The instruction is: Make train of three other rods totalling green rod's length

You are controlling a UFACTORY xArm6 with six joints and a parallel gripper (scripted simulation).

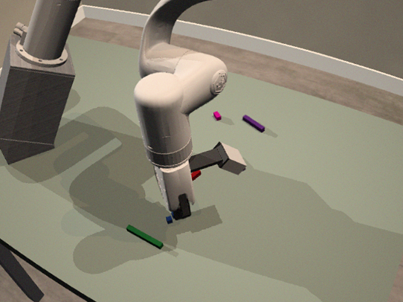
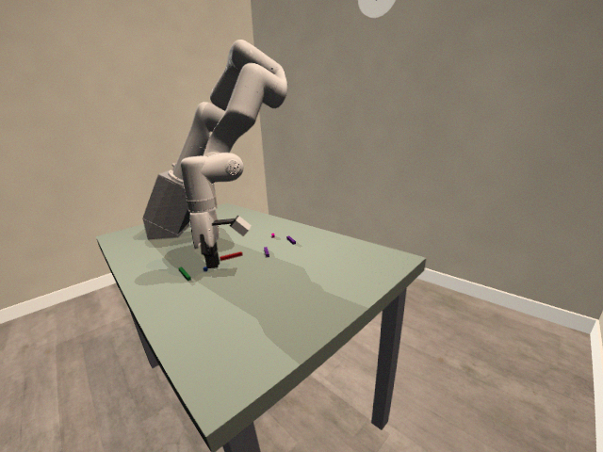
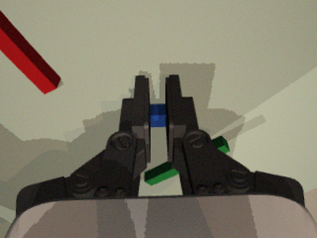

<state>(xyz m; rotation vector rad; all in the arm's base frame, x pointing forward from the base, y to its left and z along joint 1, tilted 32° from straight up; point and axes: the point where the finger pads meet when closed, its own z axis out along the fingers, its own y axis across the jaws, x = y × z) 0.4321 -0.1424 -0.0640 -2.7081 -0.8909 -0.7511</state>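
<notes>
The purple rod is 17 cm to the left of my hand, 5 cm ahead of it and 3 cm below it. From my hand the other things lie so: red rod (8 cm to the left, 3 cm below, 3 cm behind); green rod (7 cm to the right, 5 cm behind, 3 cm below); magenta rod (28 cm to the left, 4 cm behind, 3 cm below).
</notes>
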